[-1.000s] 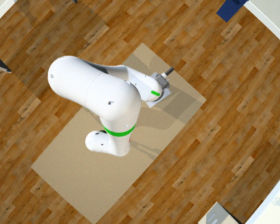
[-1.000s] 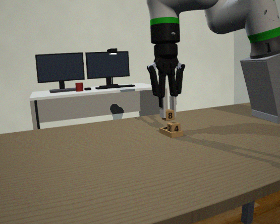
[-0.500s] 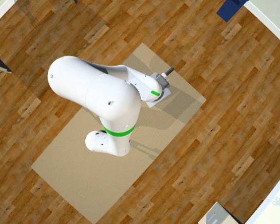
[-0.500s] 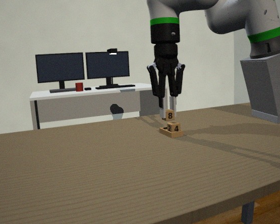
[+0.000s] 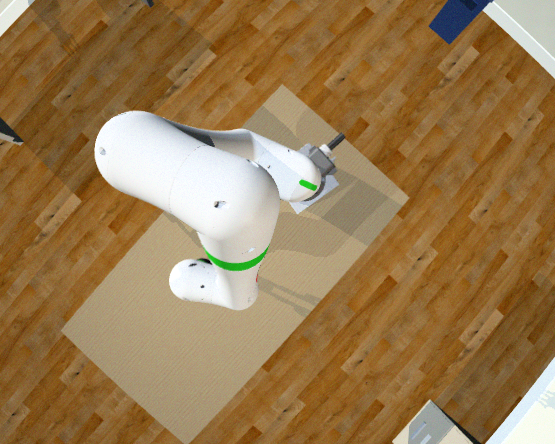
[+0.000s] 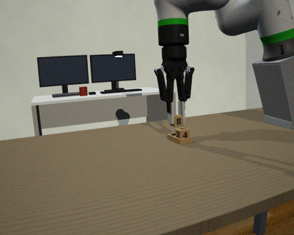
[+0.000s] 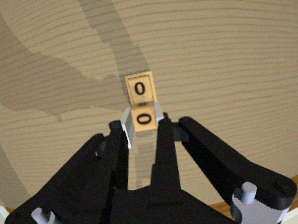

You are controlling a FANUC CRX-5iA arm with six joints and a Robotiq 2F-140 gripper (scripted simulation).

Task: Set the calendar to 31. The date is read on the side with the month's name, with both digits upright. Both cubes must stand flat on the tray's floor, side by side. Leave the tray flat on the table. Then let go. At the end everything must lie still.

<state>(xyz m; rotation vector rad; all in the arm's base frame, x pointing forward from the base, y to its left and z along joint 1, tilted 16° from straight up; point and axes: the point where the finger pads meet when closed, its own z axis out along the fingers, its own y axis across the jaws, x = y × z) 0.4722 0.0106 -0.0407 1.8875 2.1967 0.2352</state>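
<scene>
Now: hand 20 mm to the right of the small wooden tray and 80 mm above it. The rest, counted from my hand: wooden number cube: 30 mm below.
</scene>
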